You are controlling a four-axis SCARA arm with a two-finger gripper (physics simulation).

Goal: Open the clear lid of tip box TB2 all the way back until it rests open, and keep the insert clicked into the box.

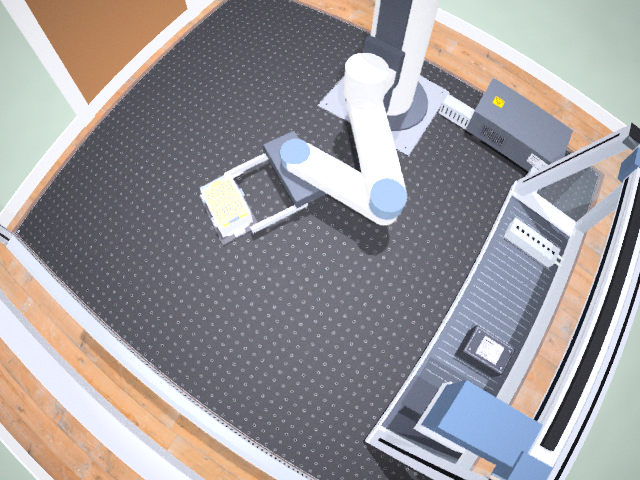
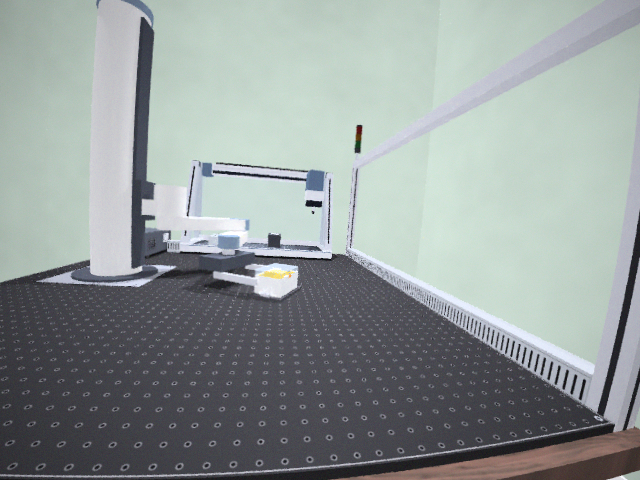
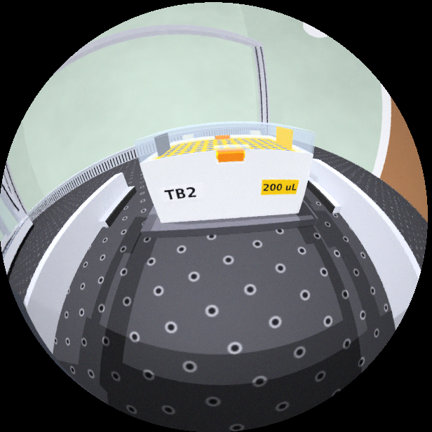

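Pixels of known places: gripper, fingertip midpoint: (image 1: 237,202); arm's base, origin of the base link: (image 1: 386,99) (image 2: 117,276).
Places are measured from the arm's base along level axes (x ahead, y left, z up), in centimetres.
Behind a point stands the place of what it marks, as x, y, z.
Note:
Tip box TB2 (image 1: 238,226) @[57.7, -9.7, 3.7] (image 2: 281,287) @[56.5, -21.9, 4.8] (image 3: 230,187) is white, with an orange tab (image 3: 230,156) at the top of its labelled face. It stands upright in a low dark holder (image 3: 230,225). The yellow insert (image 1: 224,198) @[54.5, -16.1, 7.0] (image 2: 276,274) @[54.9, -15.6, 7.0] (image 3: 200,146) sits level in its top. The clear, pale blue lid (image 2: 290,268) @[59.1, -15.4, 9.0] (image 3: 301,135) shows above and around the box's top; its exact angle is hard to tell. My gripper (image 1: 240,202) @[53.2, -13.1, 5.7] (image 2: 261,275) @[53.2, -13.1, 5.7] (image 3: 215,168) is open and empty. Its white fingers point at the box, one towards either side of the labelled face, without holding it.
A grey controller box (image 1: 522,124) @[-9.6, 39.3, 12.7] stands near the arm's base. A framed deck (image 1: 496,304) @[39.9, 55.0, 6.2] at the right bears a white rack (image 1: 532,241) @[21.4, 55.7, 10.7], a dark block (image 1: 485,348) @[53.3, 56.1, 13.3] and a blue unit (image 1: 483,421) @[73.8, 52.5, 50.1]. A slotted strip (image 2: 496,330) @[100.4, -50.8, 4.9] and rail run along the bench's edge.

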